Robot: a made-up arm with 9 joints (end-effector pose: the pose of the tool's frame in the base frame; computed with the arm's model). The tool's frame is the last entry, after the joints.
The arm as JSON. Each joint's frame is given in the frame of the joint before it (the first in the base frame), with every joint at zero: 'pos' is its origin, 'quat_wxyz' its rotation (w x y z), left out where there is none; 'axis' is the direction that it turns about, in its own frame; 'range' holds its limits. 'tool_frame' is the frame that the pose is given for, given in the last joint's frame.
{
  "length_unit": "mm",
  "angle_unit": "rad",
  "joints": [
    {
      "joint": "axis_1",
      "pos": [
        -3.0,
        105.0,
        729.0
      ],
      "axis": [
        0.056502,
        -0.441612,
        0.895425
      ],
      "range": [
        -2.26,
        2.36
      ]
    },
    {
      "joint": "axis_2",
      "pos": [
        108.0,
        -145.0,
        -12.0
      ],
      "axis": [
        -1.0,
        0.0,
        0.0
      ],
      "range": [
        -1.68,
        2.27
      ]
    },
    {
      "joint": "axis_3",
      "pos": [
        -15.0,
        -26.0,
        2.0
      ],
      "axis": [
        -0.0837,
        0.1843,
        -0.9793
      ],
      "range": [
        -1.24,
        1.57
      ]
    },
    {
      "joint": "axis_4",
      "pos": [
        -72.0,
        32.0,
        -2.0
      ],
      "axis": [
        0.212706,
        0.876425,
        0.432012
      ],
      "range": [
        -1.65,
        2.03
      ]
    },
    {
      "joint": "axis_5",
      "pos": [
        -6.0,
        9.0,
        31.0
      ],
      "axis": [
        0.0,
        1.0,
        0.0
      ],
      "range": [
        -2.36,
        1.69
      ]
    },
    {
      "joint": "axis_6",
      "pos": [
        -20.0,
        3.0,
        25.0
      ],
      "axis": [
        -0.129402,
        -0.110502,
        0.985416
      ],
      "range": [
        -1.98,
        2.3
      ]
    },
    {
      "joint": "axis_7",
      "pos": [
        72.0,
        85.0,
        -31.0
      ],
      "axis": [
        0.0,
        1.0,
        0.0
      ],
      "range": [
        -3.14,
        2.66
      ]
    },
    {
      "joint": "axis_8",
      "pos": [
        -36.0,
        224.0,
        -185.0
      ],
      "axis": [
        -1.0,
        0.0,
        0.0
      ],
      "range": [
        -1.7,
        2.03
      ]
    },
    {
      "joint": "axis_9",
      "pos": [
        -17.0,
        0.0,
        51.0
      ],
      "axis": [
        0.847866,
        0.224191,
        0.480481
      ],
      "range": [
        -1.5,
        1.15
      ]
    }
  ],
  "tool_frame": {
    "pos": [
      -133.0,
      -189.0,
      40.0
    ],
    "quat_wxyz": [
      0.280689,
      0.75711,
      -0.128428,
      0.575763
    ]
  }
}
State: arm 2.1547 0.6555 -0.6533 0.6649 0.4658 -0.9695 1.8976 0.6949 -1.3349
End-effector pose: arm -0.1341 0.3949 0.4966 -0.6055 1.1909 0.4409
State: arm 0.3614 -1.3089 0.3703 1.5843 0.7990 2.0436 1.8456 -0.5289 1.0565
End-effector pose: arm 0.2647 0.1318 0.4904 0.3504 -2.5628 0.3621
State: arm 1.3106 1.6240 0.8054 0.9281 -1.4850 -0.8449 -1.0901 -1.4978 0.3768
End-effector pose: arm 0.2096 0.3881 1.2149 0.8953 -1.0032 -1.5011
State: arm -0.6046 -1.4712 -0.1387 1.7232 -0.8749 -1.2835 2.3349 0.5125 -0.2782
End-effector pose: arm 0.2801 -0.0806 0.6749 -1.0166 -1.0407 0.2890
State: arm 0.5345 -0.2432 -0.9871 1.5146 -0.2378 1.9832 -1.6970 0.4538 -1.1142
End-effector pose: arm 0.2668 -0.4860 0.6074 -1.7978 0.0306 -0.4772
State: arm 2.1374 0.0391 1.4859 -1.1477 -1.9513 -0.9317 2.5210 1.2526 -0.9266
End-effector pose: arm -0.4355 0.3984 0.5634 -0.2900 -0.6083 1.8713
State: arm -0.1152 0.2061 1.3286 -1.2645 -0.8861 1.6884 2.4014 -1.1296 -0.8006
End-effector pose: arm 0.1908 0.0368 0.3433 -0.7522 -0.7407 -0.9340
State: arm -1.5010 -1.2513 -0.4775 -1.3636 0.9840 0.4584 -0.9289 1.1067 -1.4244
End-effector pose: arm 0.4013 0.0798 0.8625 -0.5072 -0.4287 -0.9479
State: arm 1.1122 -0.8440 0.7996 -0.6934 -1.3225 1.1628 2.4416 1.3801 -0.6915
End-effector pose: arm -0.0661 0.5790 0.7063 0.2135 1.5170 0.4565
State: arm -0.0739 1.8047 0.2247 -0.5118 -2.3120 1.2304 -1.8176 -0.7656 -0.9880
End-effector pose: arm 0.2687 0.1017 0.4329 0.0540 -1.6049 0.2396
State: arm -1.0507 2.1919 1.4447 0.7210 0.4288 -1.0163 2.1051 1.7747 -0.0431
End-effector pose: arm 0.0983 -0.3762 0.9940 1.4549 -1.1326 -1.0562
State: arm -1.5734 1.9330 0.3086 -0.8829 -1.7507 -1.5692 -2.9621 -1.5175 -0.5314
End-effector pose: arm -0.0431 0.4184 0.9960 0.8898 -0.7510 -1.3973
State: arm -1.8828 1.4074 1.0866 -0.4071 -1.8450 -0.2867 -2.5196 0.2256 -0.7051
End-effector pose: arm -0.0117 -0.1169 0.3821 0.1305 -0.2056 -2.1440
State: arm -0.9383 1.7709 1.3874 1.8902 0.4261 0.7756 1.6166 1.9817 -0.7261
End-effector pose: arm 0.5086 -0.0447 0.7728 -2.5095 -1.6284 -0.7129
